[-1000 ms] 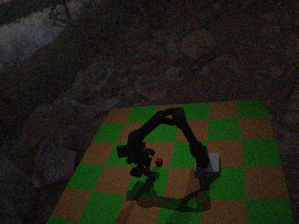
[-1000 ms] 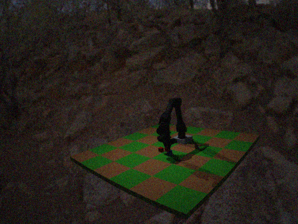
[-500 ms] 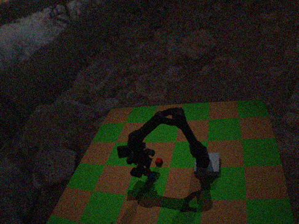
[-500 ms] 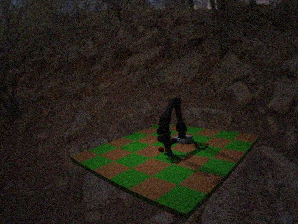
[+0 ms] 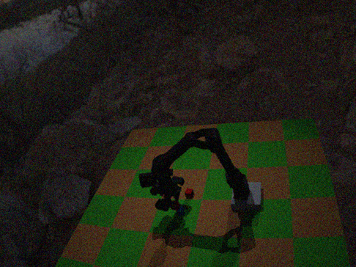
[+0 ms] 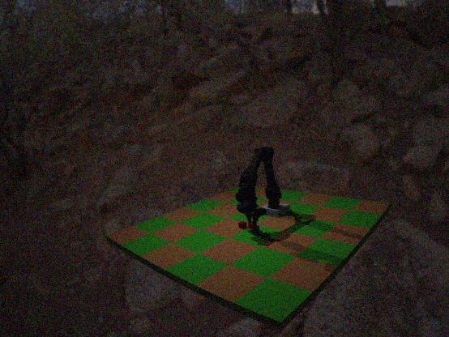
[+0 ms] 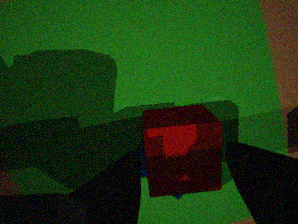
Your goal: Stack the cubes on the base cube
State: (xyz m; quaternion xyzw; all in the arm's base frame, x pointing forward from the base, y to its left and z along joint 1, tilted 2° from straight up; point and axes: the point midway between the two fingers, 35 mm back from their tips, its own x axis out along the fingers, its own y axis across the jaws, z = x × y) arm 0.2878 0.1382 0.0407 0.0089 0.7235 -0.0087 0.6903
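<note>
Now: gripper tip 40 mm above the blue base cube and 20 mm past it.
</note>
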